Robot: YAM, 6 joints.
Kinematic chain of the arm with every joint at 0, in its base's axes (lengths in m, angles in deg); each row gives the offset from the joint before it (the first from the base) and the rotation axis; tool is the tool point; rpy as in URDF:
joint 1: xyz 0 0 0.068 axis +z
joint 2: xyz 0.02 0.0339 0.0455 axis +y
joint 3: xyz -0.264 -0.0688 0 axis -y
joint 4: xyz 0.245 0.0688 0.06 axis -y
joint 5: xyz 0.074 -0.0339 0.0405 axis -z
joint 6: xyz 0.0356 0 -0.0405 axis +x
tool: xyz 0 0 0 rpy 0 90 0
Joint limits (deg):
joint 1: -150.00..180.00
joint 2: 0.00..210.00
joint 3: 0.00..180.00
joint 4: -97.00..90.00
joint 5: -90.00..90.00
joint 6: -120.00..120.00
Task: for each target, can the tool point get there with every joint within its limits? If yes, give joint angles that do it. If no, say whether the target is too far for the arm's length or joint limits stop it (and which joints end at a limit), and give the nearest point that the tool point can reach.
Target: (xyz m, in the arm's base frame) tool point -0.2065 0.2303 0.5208
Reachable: yes | joints 125.95 98.06 131.81 -60.28 -63.83 -6.76
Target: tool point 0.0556 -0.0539 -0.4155
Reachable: no: joint limits stop it (at a limit: joint 2) | nearest point 0.0756 -0.0733 -0.3508 | short by 0.070 m
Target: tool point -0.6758 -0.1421 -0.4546
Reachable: no: too far | nearest point -0.4992 -0.0159 -0.2743 | short by 0.282 m
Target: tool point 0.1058 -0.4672 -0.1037
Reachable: yes | joints -73.18 189.56 153.31 -78.58 72.49 -68.73
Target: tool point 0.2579 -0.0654 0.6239
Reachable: yes | joints -9.83 87.87 120.31 6.27 34.92 -66.75
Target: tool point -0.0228 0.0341 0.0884
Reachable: yes | joints 99.72 128.05 14.92 -75.54 -27.93 3.86
